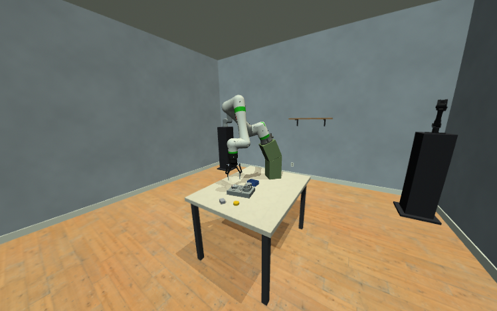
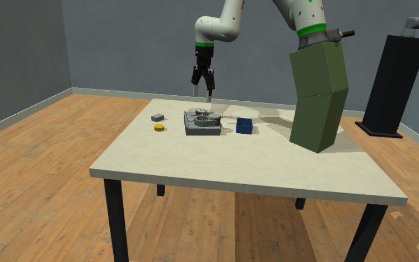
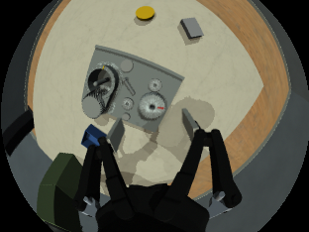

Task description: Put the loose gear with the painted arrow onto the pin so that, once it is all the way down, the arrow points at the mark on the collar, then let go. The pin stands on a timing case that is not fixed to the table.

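My hand is 10 cm above the grey gear. Round my hand: grey block: 24 cm ahead, 14 cm below, 4 cm to the left; blue bin: 24 cm behind, 14 cm below, 8 cm to the left; thin pin: 10 cm below, 8 cm to the left, 1 cm ahead.
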